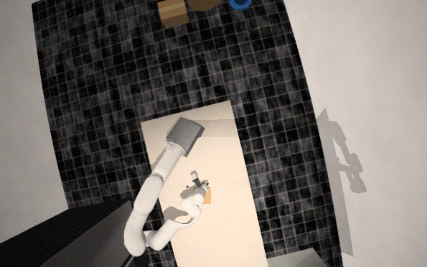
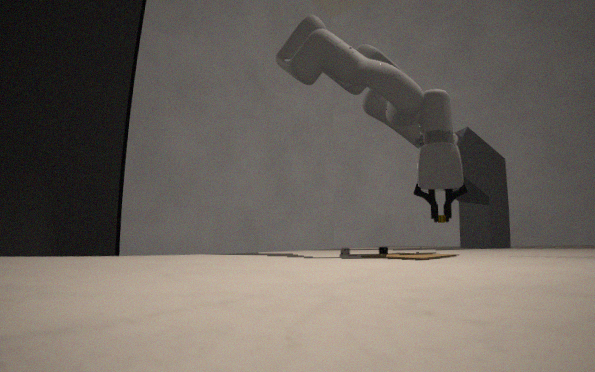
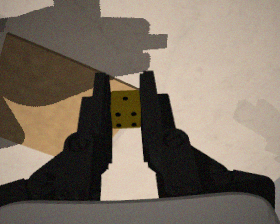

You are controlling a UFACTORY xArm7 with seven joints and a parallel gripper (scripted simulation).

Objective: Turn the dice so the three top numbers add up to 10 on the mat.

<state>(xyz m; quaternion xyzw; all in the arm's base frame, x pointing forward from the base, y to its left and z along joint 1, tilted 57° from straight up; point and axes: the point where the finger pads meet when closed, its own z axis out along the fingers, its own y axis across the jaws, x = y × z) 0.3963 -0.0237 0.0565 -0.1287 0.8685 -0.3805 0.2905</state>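
Now: the tan mat 9 cm ahead of my hand, 8 cm to the right of it and 9 cm below it. The rest, counted from my hand: pale die: 3 cm ahead, 22 cm to the right, 9 cm below; yellow die: 1 cm ahead, 1 cm below; black die: 4 cm behind, 13 cm to the right, 9 cm below.
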